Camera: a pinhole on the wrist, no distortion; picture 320 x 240 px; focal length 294.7 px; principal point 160.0 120.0 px. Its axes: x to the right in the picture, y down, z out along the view. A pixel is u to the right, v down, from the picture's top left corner.
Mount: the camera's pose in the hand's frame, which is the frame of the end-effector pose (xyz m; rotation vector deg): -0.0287 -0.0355 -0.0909 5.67 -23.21 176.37
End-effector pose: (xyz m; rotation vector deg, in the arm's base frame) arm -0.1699 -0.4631 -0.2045 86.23 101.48 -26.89
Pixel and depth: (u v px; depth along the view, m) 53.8 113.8 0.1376
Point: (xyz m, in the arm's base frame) -0.2251 -0.4875 -0.2644
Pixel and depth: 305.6 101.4 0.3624
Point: -0.1788 -0.8054 -0.2674
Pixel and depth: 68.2 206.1 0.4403
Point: -0.3489 -0.6458 -0.5405
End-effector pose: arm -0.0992 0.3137 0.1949 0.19 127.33 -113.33
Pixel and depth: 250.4 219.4 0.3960
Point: 0.0343 0.0347 0.4432
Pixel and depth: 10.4 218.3 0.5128
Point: -0.3455 -0.0926 0.4621
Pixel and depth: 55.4 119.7 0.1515
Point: -0.1347 0.2499 0.2601
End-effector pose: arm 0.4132 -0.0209 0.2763 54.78 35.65 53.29
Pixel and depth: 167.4 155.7 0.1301
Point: 0.4576 -0.0772 0.2168
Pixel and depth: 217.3 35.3 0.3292
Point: 0.5924 -0.1923 0.3721
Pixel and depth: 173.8 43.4 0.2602
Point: 0.5574 -0.1228 0.3260
